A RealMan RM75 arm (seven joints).
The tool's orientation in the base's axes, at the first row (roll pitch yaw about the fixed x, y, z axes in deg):
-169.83, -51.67, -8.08
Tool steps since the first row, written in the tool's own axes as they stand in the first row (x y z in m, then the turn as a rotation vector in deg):
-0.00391, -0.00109, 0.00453, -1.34, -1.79, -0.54
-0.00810, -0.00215, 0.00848, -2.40, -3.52, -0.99
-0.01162, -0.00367, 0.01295, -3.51, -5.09, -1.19
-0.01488, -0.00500, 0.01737, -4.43, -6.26, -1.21
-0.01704, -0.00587, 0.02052, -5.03, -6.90, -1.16
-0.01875, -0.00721, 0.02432, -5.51, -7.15, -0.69
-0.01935, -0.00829, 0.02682, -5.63, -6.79, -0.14
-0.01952, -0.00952, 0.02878, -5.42, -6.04, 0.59
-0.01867, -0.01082, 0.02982, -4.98, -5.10, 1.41
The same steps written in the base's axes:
0.00118, 0.00172, -0.00571, -1.25, 1.86, -0.53
0.00172, 0.00341, -0.01130, -2.25, 3.64, -0.89
0.00309, 0.00552, -0.01662, -3.09, 5.29, -1.47
0.00458, 0.00742, -0.02173, -3.67, 6.53, -2.05
0.00574, 0.00868, -0.02525, -4.00, 7.22, -2.48
0.00769, 0.01041, -0.02876, -3.92, 7.54, -3.12
0.00930, 0.01170, -0.03064, -3.56, 7.23, -3.59
0.01074, 0.01307, -0.03184, -2.86, 6.52, -3.95
0.01209, 0.01436, -0.03166, -1.94, 5.60, -4.21

